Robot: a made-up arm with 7 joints. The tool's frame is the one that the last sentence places.
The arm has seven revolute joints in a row. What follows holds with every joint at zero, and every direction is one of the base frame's. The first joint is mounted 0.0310 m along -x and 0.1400 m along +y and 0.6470 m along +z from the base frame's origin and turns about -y. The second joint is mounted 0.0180 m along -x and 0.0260 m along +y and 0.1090 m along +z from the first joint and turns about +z. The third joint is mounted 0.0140 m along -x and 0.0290 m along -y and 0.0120 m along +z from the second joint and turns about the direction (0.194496, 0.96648, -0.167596). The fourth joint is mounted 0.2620 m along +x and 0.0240 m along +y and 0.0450 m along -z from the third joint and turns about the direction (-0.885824, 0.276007, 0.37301). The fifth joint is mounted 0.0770 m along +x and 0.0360 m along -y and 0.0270 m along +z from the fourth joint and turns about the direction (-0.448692, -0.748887, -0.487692). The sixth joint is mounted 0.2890 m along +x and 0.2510 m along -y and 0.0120 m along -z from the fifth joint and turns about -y. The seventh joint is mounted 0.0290 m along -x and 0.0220 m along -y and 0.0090 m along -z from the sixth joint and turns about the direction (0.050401, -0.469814, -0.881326). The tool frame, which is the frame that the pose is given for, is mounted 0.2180 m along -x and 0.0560 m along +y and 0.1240 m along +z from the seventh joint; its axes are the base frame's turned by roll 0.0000, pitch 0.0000 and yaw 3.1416 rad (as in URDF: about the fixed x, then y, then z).
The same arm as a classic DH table. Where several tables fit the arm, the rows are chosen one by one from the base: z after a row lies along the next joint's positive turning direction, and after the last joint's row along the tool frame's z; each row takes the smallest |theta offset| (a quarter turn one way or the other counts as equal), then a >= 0, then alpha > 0; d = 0 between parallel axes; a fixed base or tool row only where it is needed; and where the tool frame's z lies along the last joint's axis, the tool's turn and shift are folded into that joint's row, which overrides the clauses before.
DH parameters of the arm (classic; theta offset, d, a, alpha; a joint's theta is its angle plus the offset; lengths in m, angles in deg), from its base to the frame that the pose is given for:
base (fixed): 0 0.647 -0.031 90
joint 1: 0 -0.166 -0.018 -90
joint 2: -11.38 0.1157 -0.008 -99.65
joint 3: -67.42 0.0579 0.0675 88.17
joint 4: -43.11 -0.313 0.054 89.49
joint 5: 64.75 -0.3021 -0.2208 41.51
joint 6: 45.89 0.4802 0.0295 -61.98
joint 7: -6.94 -0.1587 0.2108 151.8
tool (fixed): -6.12 -0.0232 0 0

